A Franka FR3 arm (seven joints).
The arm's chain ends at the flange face. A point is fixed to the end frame.
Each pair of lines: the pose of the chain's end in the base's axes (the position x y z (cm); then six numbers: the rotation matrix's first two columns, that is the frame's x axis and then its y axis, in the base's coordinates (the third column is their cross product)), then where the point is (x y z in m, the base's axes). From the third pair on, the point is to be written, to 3 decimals.
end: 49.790 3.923 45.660 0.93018 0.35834 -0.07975 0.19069 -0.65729 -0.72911
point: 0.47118 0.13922 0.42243
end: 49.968 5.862 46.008 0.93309 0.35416 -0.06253 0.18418 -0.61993 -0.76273
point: 0.47377 0.16047 0.43122
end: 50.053 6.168 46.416 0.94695 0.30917 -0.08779 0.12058 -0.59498 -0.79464
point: 0.479 0.166 0.441
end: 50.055 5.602 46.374 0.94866 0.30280 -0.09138 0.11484 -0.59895 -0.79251
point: 0.479 0.160 0.440
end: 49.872 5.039 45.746 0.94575 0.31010 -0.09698 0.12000 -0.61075 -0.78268
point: 0.477 0.154 0.432
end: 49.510 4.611 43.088 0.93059 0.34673 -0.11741 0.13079 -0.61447 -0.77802
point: 0.468 0.148 0.405
